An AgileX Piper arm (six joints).
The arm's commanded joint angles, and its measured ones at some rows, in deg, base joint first. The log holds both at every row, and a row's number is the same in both.
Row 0, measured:
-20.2 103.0 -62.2 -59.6 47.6 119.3
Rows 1 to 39, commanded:
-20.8 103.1 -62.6 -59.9 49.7 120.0
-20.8 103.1 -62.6 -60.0 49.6 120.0
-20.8 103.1 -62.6 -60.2 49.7 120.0
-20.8 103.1 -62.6 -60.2 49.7 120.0
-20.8 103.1 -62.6 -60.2 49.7 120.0
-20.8 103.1 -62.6 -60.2 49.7 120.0
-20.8 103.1 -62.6 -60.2 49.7 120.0
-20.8 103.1 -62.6 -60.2 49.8 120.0
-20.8 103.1 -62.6 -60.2 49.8 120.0
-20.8 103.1 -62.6 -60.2 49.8 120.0
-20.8 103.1 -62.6 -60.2 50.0 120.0
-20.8 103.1 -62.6 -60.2 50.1 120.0
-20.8 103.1 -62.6 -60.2 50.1 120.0
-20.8 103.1 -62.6 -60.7 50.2 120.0
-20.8 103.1 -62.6 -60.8 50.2 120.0
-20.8 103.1 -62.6 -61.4 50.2 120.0
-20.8 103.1 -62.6 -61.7 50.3 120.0
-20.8 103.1 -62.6 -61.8 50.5 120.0
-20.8 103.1 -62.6 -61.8 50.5 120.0
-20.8 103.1 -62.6 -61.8 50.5 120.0
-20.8 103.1 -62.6 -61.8 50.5 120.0
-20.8 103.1 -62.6 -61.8 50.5 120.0
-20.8 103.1 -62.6 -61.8 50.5 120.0
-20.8 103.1 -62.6 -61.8 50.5 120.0
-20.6 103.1 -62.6 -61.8 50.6 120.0
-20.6 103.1 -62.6 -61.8 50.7 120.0
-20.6 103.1 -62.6 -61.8 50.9 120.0
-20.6 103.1 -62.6 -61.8 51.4 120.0
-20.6 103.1 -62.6 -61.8 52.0 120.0
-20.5 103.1 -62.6 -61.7 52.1 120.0
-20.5 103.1 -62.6 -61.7 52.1 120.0
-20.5 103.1 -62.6 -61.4 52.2 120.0
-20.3 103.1 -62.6 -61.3 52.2 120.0
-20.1 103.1 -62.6 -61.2 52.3 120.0
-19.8 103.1 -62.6 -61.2 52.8 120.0
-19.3 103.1 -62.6 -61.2 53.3 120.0
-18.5 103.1 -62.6 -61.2 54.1 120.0
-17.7 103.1 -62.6 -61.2 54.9 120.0
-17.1 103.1 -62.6 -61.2 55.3 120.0
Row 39, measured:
-19.4 103.0 -62.2 -60.8 52.7 119.9
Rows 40 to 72, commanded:
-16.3 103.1 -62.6 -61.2 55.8 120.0
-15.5 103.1 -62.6 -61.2 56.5 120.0
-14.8 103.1 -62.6 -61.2 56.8 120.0
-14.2 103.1 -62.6 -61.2 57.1 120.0
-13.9 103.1 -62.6 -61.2 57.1 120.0
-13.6 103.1 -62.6 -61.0 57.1 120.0
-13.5 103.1 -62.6 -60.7 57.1 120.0
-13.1 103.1 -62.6 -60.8 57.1 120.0
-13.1 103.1 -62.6 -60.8 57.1 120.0
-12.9 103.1 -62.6 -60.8 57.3 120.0
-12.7 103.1 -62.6 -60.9 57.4 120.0
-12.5 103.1 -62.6 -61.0 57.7 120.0
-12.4 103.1 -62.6 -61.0 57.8 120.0
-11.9 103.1 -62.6 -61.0 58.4 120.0
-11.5 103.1 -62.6 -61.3 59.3 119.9
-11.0 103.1 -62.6 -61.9 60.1 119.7
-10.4 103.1 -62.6 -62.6 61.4 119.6
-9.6 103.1 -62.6 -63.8 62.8 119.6
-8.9 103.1 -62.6 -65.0 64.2 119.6
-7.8 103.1 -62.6 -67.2 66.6 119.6
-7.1 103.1 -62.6 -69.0 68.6 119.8
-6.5 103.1 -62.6 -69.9 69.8 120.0
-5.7 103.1 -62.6 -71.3 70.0 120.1
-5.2 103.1 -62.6 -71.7 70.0 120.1
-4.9 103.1 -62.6 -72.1 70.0 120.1
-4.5 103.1 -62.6 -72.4 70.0 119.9
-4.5 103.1 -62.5 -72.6 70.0 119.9
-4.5 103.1 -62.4 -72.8 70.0 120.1
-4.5 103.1 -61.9 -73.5 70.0 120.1
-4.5 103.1 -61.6 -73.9 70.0 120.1
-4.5 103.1 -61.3 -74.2 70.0 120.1
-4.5 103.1 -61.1 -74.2 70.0 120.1
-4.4 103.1 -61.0 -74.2 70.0 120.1
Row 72, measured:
-4.6 103.0 -61.8 -72.5 68.9 119.9
